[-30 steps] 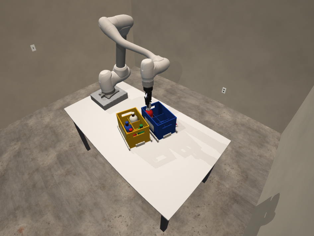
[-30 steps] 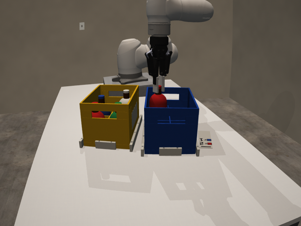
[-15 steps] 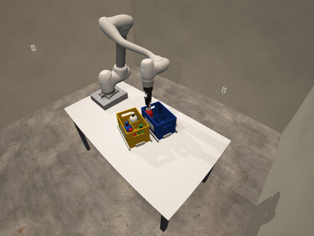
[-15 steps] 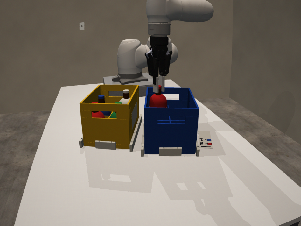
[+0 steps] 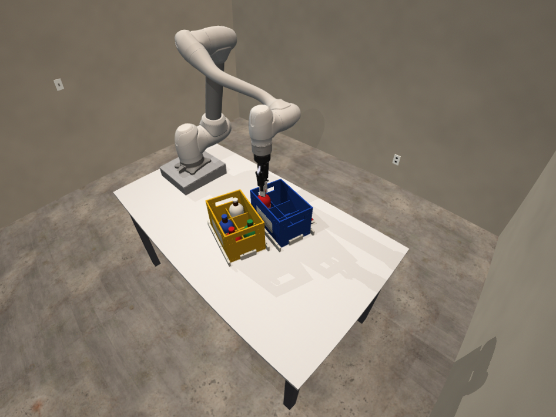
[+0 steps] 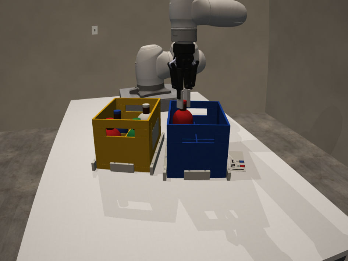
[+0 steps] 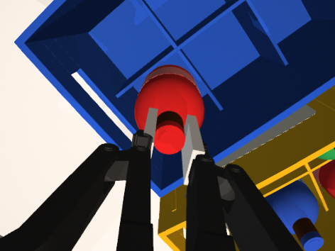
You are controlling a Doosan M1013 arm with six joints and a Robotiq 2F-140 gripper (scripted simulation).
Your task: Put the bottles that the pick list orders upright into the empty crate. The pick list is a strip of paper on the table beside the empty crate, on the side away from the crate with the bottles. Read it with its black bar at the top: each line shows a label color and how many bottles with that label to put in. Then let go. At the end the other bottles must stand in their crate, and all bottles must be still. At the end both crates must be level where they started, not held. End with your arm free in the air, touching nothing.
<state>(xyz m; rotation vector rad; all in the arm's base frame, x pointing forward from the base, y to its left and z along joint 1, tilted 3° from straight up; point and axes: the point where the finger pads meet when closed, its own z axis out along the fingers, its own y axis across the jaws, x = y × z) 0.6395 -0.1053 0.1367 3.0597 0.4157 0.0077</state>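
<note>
The blue crate lies 10 cm ahead of my hand and 11 cm below it. The rest, counted from my hand: white-label bottle: 9 cm behind, 11 cm to the right, 11 cm below; yellow crate: 4 cm behind, 19 cm to the right, 11 cm below; green bottle: 6 cm ahead, 19 cm to the right, 11 cm below.
</note>
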